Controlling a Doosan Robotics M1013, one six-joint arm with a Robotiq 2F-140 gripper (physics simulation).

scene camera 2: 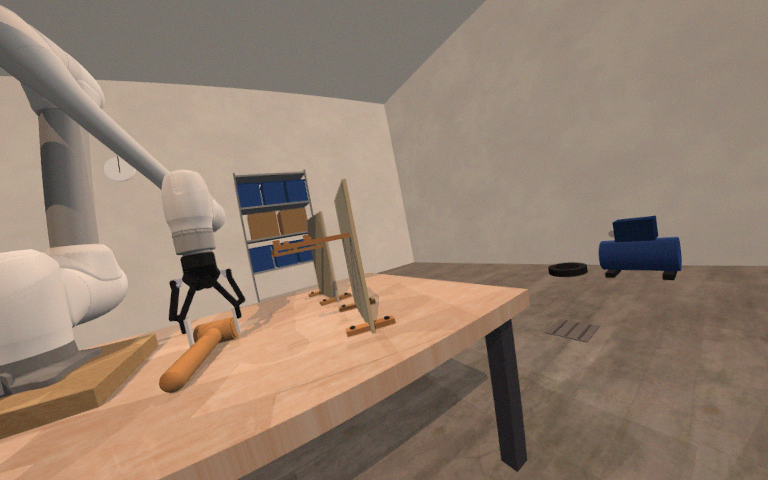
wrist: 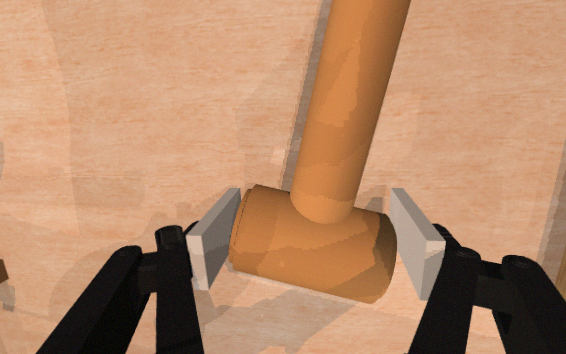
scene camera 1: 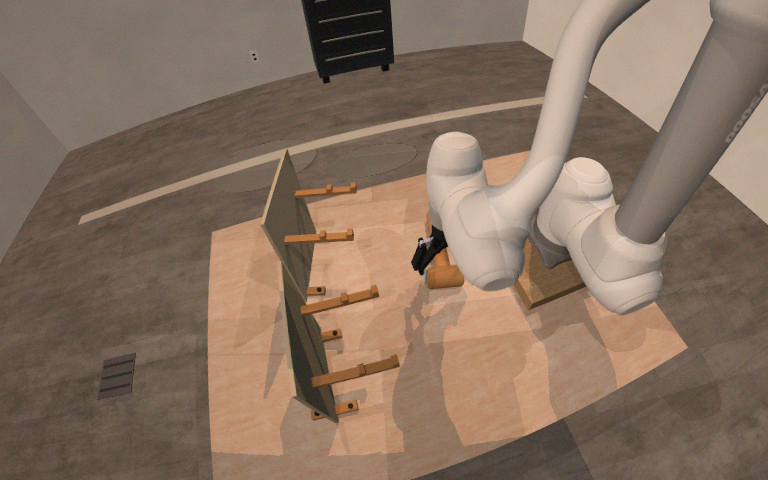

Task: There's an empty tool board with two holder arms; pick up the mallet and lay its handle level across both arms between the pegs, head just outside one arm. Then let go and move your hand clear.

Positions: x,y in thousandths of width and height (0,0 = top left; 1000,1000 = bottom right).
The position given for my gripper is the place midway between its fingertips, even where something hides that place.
Note:
My gripper (scene camera 2: 282,705) grips a wooden mallet (scene camera 2: 269,701), which still rests on the table. Also in view: a tool board (scene camera 1: 404,795) and a tool board (scene camera 1: 374,466).
The wooden mallet shows as well in the wrist view (wrist: 554,671) and in scene camera 1 (scene camera 1: 577,574). My gripper also shows in the wrist view (wrist: 554,589) and in scene camera 1 (scene camera 1: 576,570).

